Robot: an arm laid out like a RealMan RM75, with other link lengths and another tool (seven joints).
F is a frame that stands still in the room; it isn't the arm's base.
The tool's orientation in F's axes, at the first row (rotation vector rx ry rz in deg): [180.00 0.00 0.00]
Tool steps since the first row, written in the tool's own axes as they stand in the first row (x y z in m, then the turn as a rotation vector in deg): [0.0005 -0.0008 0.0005 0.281 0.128 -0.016]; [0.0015 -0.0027 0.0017 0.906 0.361 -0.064]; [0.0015 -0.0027 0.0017 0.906 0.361 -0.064]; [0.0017 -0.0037 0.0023 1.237 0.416 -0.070]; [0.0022 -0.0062 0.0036 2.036 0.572 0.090]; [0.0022 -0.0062 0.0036 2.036 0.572 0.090]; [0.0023 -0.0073 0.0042 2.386 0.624 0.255]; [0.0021 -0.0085 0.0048 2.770 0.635 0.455]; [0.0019 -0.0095 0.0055 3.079 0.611 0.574]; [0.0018 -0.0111 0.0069 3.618 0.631 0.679]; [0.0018 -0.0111 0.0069 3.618 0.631 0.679]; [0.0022 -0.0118 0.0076 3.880 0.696 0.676]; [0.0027 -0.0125 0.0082 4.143 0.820 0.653]
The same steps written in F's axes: [0.0005 0.0008 -0.0005 0.281 -0.128 0.016]; [0.0015 0.0027 -0.0017 0.906 -0.361 0.064]; [0.0015 0.0027 -0.0017 0.906 -0.361 0.064]; [0.0017 0.0037 -0.0023 1.237 -0.416 0.070]; [0.0022 0.0062 -0.0036 2.036 -0.572 -0.090]; [0.0022 0.0062 -0.0036 2.036 -0.572 -0.090]; [0.0023 0.0073 -0.0042 2.386 -0.624 -0.255]; [0.0021 0.0085 -0.0048 2.770 -0.635 -0.455]; [0.0019 0.0095 -0.0055 3.079 -0.611 -0.574]; [0.0018 0.0111 -0.0069 3.618 -0.631 -0.679]; [0.0018 0.0111 -0.0069 3.618 -0.631 -0.679]; [0.0022 0.0118 -0.0076 3.880 -0.696 -0.676]; [0.0027 0.0125 -0.0082 4.143 -0.820 -0.653]
